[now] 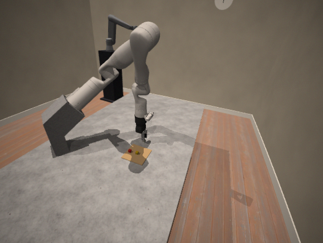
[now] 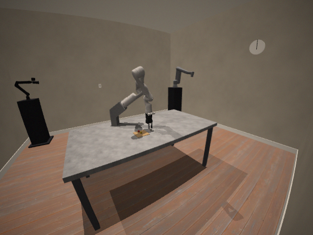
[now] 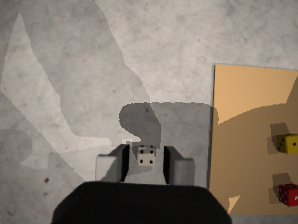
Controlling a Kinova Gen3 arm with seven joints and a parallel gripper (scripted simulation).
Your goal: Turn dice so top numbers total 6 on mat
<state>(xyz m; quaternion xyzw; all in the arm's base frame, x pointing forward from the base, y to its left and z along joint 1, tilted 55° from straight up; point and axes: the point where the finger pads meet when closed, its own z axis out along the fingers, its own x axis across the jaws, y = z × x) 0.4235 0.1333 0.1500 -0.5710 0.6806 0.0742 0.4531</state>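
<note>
The white die is 30 mm below my hand. Also, from my hand: tan mat (130 mm to the right, 40 mm below, 30 mm ahead); then red die (140 mm to the right, 30 mm below, 20 mm behind); then yellow die (130 mm to the right, 30 mm below, 30 mm ahead).
</note>
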